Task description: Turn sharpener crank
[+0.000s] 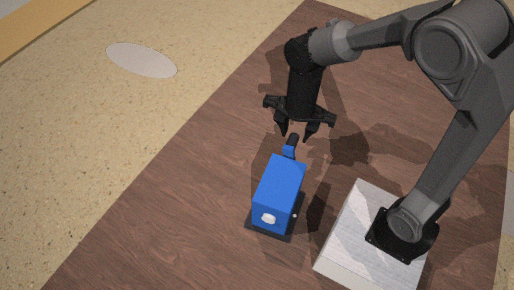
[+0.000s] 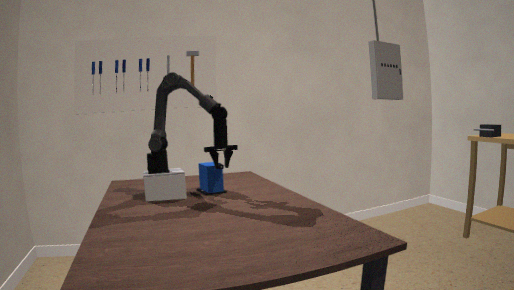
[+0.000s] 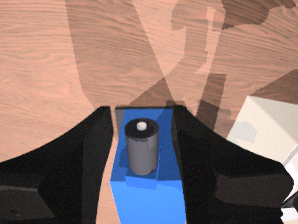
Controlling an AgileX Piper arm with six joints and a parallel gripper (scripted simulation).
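The dark grey cylindrical knob lies 20 mm to the left of my hand.
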